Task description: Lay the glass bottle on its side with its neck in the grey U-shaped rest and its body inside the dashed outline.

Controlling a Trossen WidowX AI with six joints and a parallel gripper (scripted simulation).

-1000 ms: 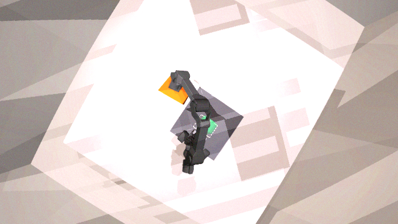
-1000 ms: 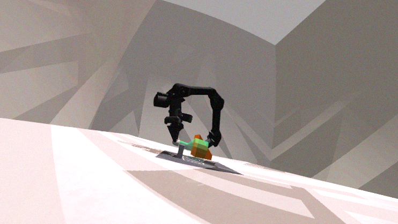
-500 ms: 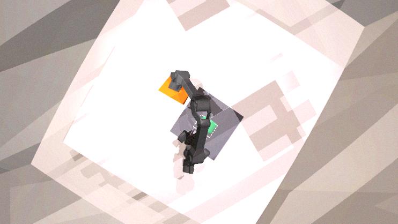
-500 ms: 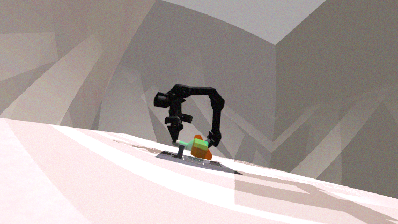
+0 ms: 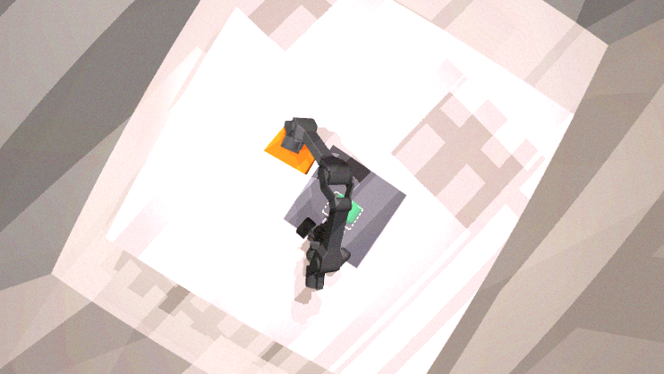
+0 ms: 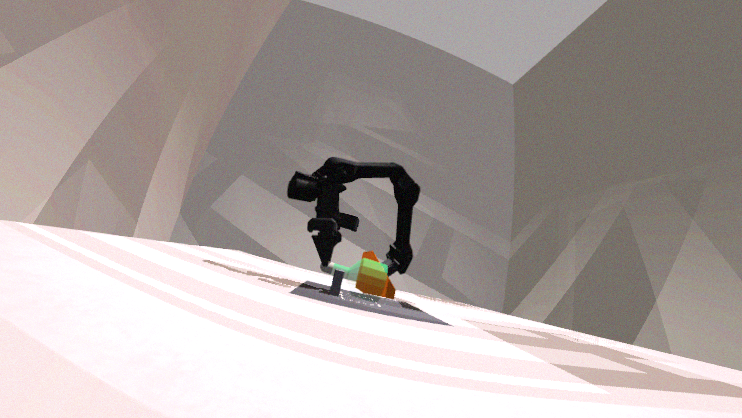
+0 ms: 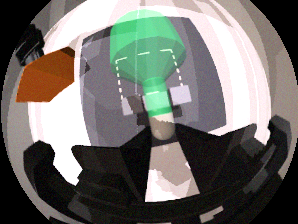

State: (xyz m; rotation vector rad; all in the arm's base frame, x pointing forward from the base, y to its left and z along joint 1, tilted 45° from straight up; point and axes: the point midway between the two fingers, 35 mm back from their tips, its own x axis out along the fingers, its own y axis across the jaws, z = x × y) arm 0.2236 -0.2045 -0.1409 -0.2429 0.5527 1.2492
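Right now my gripper tip is 5 cm to the right of the green glass bottle and 1 cm short of it. Round my gripper tip: dark grey mat (11 cm to the left, 6 cm below, 2 cm ahead).
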